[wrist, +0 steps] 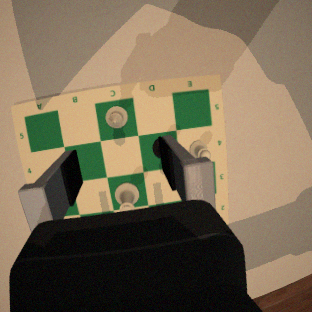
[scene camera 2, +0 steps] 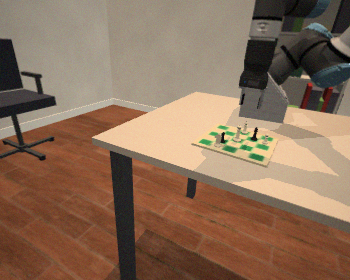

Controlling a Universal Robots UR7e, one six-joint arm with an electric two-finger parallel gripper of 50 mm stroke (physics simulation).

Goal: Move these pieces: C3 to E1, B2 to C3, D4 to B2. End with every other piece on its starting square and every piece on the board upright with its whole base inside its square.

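Frame: origin at the arm's base, x up, y right, z ahead, level; millimetres.
Seen in the pictures: gripper, fingertip midpoint: (wrist: 119,159) (scene camera 2: 249,106); arm's base, origin of the base link: (scene camera 2: 269,71).
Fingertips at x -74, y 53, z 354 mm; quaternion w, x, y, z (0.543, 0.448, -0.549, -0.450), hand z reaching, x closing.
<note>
Offsets run from my fingertips to a thing's top centre.
The tall white piece @[dy +18, dx -47, dz +60 mm] (scene camera 2: 238,134) (wrist: 127,194) stands upright on C3. The black piece @[dy -34, dx -56, dz +26 mm] (scene camera 2: 255,134) (wrist: 157,147) stands on D4, partly behind a finger in the wrist view. The other black piece @[dy +60, dx -68, dz +92 mm] (scene camera 2: 223,138) stands on B2; my gripper body hides it in the wrist view. The board (scene camera 2: 267,162) (wrist: 225,150) lies flat on the table. My gripper (scene camera 2: 251,102) (wrist: 119,159) is open and empty, high above the board, with its fingers left and right of the C3 piece in the wrist view. E1 is hidden in the wrist view.
A white piece @[dy -1, dx -56, dz -18 mm] (scene camera 2: 245,127) (wrist: 116,117) stands on C5 and another @[dy -67, dx -68, dz +40 mm] (scene camera 2: 266,139) (wrist: 200,149) on E4. A white piece @[dy +69, dx -60, dz +128 mm] (scene camera 2: 218,141) stands beside the B2 piece; its square is unclear. A grey pedestal (scene camera 2: 272,107) stands behind the board.
</note>
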